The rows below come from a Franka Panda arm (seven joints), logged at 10 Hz.
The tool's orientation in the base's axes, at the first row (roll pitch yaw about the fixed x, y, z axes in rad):
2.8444 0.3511 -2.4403
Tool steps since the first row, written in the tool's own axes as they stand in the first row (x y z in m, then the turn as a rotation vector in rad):
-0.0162 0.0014 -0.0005 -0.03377 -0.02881 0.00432
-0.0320 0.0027 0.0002 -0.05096 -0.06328 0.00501
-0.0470 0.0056 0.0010 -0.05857 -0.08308 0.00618
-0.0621 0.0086 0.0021 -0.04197 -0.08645 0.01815
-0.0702 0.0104 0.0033 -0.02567 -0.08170 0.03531
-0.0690 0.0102 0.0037 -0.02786 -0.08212 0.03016
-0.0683 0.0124 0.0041 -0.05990 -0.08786 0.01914
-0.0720 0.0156 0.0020 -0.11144 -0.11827 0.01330
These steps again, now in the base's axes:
0.0106 0.0105 0.0064 0.04449 0.00317 -0.00019
0.0211 0.0213 0.0116 0.08078 -0.00906 -0.00437
0.0299 0.0326 0.0168 0.10005 -0.01711 -0.00825
0.0387 0.0443 0.0218 0.09123 -0.02420 -0.02563
0.0434 0.0509 0.0240 0.07730 -0.02343 -0.04534
0.0427 0.0502 0.0232 0.07885 -0.02463 -0.04008
0.0406 0.0514 0.0232 0.10513 -0.01384 -0.02074
0.0410 0.0549 0.0273 0.16284 -0.00540 -0.00613

